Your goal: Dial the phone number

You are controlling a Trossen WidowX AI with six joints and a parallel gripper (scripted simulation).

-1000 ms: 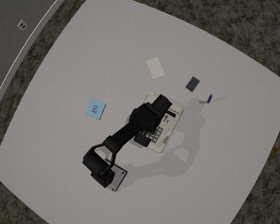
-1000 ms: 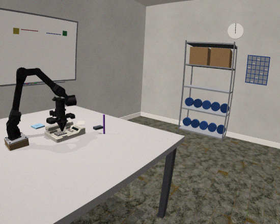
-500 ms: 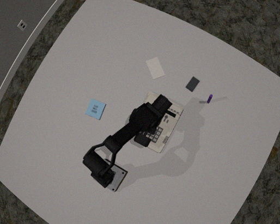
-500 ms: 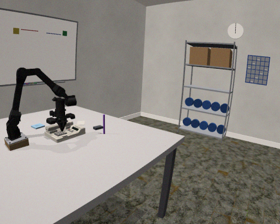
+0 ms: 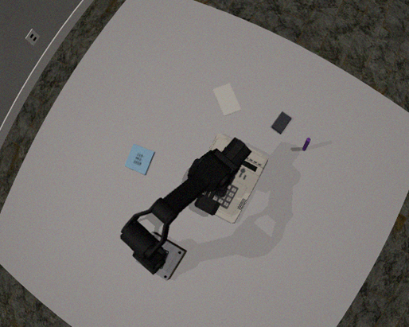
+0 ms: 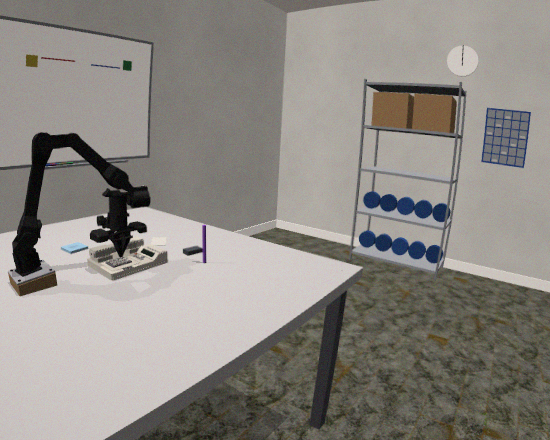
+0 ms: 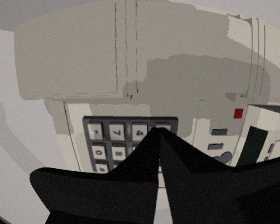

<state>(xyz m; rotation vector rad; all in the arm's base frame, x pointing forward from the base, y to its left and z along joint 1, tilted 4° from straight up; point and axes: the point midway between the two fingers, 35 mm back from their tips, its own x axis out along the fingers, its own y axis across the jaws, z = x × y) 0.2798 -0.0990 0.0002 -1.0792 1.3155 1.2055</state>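
The beige desk phone lies 40 mm below my hand and 30 mm ahead of it. From my hand the other things lie so: purple stick (200 mm ahead, 190 mm to the right); then handset (50 mm to the left, 20 mm below, 20 mm ahead); then white card (260 mm ahead, 90 mm to the left, 60 mm below).
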